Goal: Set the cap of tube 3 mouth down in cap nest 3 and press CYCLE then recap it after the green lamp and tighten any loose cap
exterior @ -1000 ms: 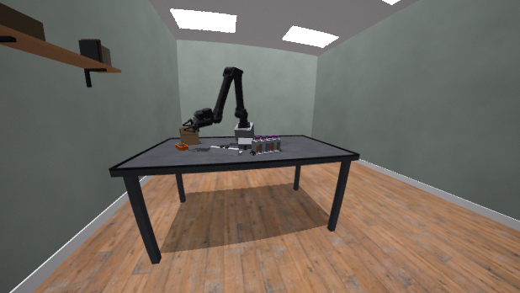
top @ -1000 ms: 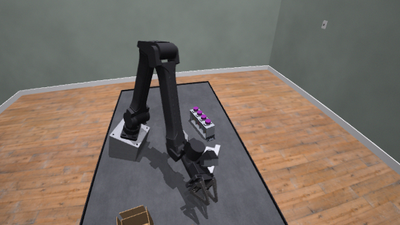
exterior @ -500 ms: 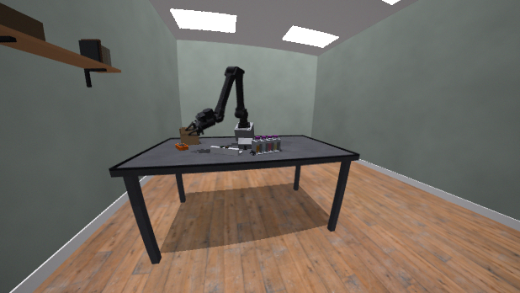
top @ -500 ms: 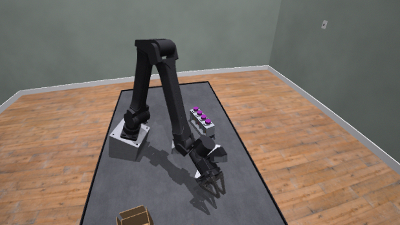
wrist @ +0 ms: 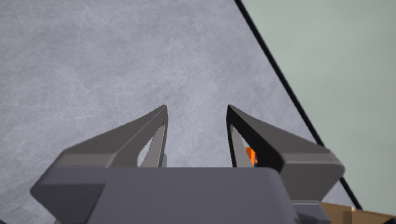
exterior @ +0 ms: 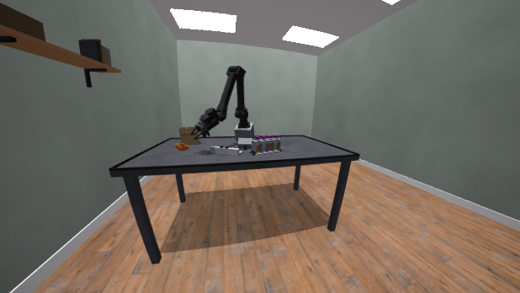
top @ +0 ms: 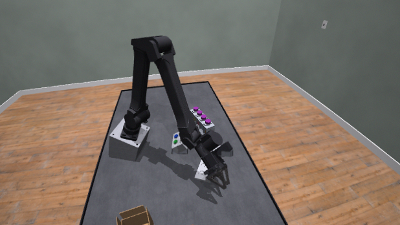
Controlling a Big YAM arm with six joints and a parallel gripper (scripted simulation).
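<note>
The cap is 4 cm behind my hand, 48 cm to the left of it and 2 cm below it. Also, from my hand: key housing (20 cm behind, 35 cm to the left, 8 cm below); cardboard box (33 cm behind, 16 cm to the right, 7 cm below); green key (22 cm behind, 33 cm to the left, 6 cm below).
</note>
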